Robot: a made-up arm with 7 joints. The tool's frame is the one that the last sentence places. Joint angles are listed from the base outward.
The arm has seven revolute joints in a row. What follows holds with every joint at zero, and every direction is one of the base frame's.
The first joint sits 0.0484 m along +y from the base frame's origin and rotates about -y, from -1.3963 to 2 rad.
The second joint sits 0.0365 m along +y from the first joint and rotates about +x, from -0.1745 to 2 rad.
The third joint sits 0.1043 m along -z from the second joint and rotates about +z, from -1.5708 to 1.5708 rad.
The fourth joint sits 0.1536 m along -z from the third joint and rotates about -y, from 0 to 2.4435 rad.
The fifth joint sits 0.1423 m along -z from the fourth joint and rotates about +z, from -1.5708 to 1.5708 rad.
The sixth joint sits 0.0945 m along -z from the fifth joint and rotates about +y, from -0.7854 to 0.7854 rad.
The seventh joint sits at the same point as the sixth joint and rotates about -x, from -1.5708 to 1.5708 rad.
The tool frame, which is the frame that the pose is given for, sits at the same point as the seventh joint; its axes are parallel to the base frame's.
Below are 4 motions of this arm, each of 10 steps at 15 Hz.
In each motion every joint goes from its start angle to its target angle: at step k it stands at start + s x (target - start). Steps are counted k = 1, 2, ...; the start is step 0. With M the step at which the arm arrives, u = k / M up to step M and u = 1 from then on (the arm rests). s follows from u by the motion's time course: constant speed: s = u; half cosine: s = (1 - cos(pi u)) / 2; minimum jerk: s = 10 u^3 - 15 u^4 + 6 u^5.
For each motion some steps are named. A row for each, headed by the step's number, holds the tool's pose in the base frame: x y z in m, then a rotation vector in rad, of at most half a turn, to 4 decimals.
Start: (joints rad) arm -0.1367 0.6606 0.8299 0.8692 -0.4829 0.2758 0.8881
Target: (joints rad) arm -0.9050 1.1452 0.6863 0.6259 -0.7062 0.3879 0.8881
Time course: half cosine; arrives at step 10
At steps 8, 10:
8: -0.0155 0.5246 -0.1623 0.5450 0.6577 -0.3050
10: -0.0168 0.5309 -0.1497 0.5766 0.7703 -0.3408

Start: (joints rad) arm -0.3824 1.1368 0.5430 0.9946 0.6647 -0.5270 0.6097
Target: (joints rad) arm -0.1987 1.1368 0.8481 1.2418 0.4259 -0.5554 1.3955
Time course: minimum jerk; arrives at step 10
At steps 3, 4, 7, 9, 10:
3: 0.1391 0.4764 -0.1109 0.4165 -1.5398 -0.6512
4: 0.1444 0.4737 -0.0942 0.3750 -1.5391 -0.7872
7: 0.1499 0.4630 -0.0358 0.3067 -1.4289 -1.2360
9: 0.1478 0.4592 -0.0186 0.3060 -1.3634 -1.3578
10: 0.1477 0.4590 -0.0176 0.3062 -1.3594 -1.3643

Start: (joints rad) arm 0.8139 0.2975 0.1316 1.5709 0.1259 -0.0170 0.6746
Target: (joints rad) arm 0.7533 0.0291 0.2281 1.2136 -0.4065 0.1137 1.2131
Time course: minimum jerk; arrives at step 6
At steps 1, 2, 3, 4, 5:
1: 0.3364 0.1896 0.0043 -0.0485 -2.2620 -0.7395
2: 0.3485 0.1854 -0.0127 -0.0813 -2.1266 -0.7928
3: 0.3665 0.1748 -0.0430 -0.1702 -1.8915 -0.8757
4: 0.3813 0.1593 -0.0754 -0.2951 -1.6472 -0.9506
5: 0.3883 0.1476 -0.0954 -0.3840 -1.4966 -0.9916

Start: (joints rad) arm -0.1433 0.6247 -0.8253 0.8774 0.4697 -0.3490 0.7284
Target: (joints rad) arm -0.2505 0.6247 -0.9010 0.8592 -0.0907 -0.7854 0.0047
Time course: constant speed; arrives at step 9
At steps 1, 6, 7, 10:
1: 0.0572 0.2153 -0.4249 -0.6819 -0.5686 -0.8370
6: 0.0244 0.2132 -0.4298 -0.4641 -0.7953 -1.0438
7: 0.0178 0.2129 -0.4304 -0.4398 -0.8499 -1.0731
10: 0.0045 0.2121 -0.4314 -0.4109 -0.9642 -1.1162

